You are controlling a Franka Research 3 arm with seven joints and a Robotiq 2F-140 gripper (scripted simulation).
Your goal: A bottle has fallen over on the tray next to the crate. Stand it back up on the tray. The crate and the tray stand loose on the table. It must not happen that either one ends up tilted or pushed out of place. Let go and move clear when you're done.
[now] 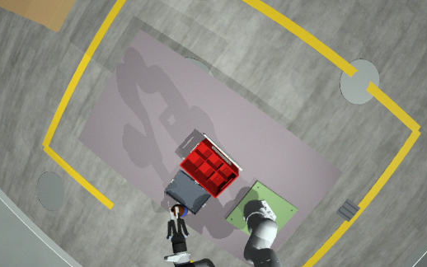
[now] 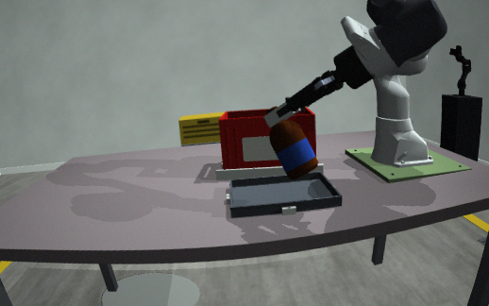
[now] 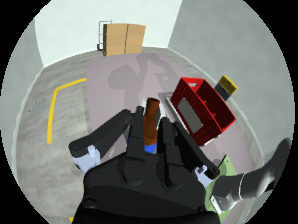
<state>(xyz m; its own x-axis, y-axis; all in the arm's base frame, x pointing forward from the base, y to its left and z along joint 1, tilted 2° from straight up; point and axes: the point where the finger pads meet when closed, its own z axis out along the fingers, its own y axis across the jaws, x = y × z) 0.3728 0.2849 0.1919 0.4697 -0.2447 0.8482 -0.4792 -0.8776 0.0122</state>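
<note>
The glass bottle lies 6 cm below my hand and 1 cm behind it. The rest, counted from my hand: tray: 20 cm below, 6 cm to the right, 1 cm ahead; red crate: 31 cm to the right, 13 cm below, 4 cm ahead.
</note>
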